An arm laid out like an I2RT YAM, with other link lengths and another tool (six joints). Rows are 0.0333 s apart.
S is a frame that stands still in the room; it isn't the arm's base.
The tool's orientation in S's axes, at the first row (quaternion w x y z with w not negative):
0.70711, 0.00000, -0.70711, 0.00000
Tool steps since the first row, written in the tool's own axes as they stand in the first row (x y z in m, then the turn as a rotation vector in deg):
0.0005, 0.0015, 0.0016, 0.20, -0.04, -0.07
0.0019, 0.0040, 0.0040, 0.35, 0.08, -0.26
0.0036, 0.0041, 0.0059, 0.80, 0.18, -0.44
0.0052, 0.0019, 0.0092, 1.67, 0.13, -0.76
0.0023, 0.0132, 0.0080, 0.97, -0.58, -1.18
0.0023, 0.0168, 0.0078, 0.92, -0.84, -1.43
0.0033, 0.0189, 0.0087, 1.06, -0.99, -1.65
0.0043, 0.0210, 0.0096, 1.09, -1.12, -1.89
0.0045, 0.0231, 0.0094, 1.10, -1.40, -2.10
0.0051, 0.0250, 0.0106, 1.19, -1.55, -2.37
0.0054, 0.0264, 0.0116, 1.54, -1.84, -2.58
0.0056, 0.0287, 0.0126, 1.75, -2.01, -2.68
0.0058, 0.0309, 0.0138, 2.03, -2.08, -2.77
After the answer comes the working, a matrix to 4 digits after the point.
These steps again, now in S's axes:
-0.0016, 0.0015, 0.0005, 0.07, -0.04, 0.20
-0.0040, 0.0040, 0.0019, 0.26, 0.08, 0.35
-0.0059, 0.0041, 0.0036, 0.44, 0.18, 0.80
-0.0092, 0.0019, 0.0052, 0.76, 0.13, 1.67
-0.0080, 0.0132, 0.0023, 1.18, -0.58, 0.97
-0.0078, 0.0168, 0.0023, 1.43, -0.84, 0.92
-0.0087, 0.0189, 0.0033, 1.65, -0.99, 1.06
-0.0096, 0.0210, 0.0043, 1.89, -1.12, 1.09
-0.0094, 0.0231, 0.0045, 2.10, -1.40, 1.10
-0.0106, 0.0250, 0.0051, 2.37, -1.55, 1.19
-0.0116, 0.0264, 0.0054, 2.58, -1.84, 1.54
-0.0126, 0.0287, 0.0056, 2.68, -2.01, 1.75
-0.0138, 0.0309, 0.0058, 2.77, -2.08, 2.03

The tool's axes in the first row as the columns of a matrix, in S's axes (rounded; the answer above uses it unrounded):
0.0000, 0.0000, -1.0000
0.0000, 1.0000, 0.0000
1.0000, 0.0000, 0.0000

